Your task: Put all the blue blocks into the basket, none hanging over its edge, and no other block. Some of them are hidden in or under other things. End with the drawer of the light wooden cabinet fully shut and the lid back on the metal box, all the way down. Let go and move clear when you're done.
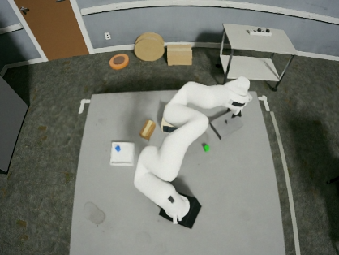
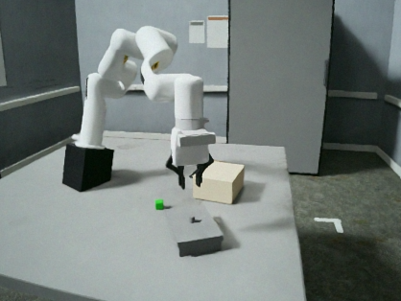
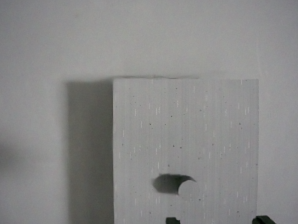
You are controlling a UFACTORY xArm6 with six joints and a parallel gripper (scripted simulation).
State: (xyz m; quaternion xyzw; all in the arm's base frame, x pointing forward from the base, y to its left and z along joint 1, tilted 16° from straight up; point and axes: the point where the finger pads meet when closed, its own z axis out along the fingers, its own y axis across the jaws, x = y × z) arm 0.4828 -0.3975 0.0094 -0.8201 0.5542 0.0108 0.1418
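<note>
My hand is 140 mm above the lid. Also, from my hand: light wooden cabinet: 320 mm to the left, 140 mm below, 60 mm ahead; metal box: 160 mm below; green block: 170 mm below, 160 mm to the left, 140 mm behind.
</note>
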